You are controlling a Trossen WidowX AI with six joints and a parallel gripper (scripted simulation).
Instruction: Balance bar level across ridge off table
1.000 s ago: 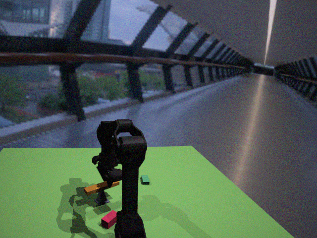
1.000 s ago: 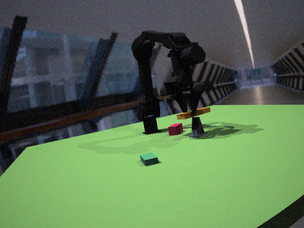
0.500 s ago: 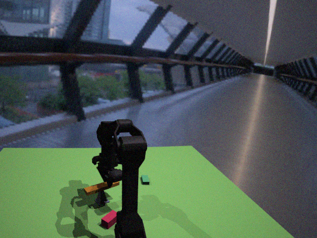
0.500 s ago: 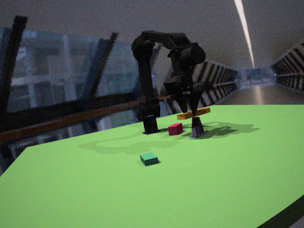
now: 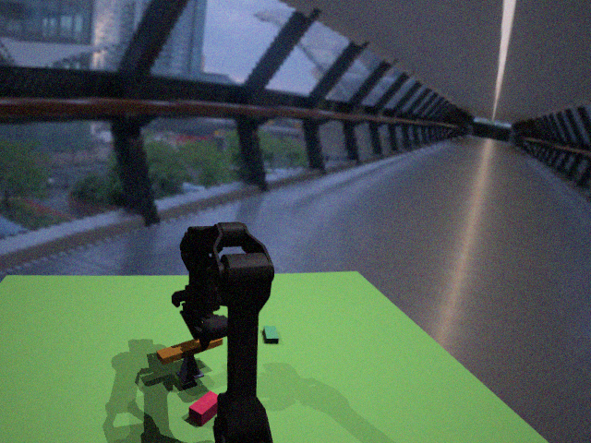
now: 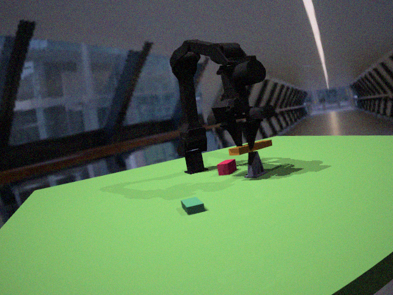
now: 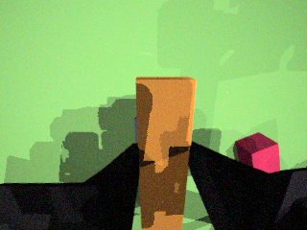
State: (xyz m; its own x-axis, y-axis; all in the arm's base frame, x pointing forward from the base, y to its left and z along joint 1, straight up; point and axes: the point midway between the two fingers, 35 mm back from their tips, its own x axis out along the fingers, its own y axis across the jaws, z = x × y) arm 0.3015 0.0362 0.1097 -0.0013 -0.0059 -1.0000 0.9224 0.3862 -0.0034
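The orange bar is 10 mm behind my gripper tip and 20 mm to the left of it. Also, from my gripper tip: red block: 140 mm behind, 10 mm to the left, 60 mm below; then teal block: 130 mm ahead, 210 mm to the right, 70 mm below.
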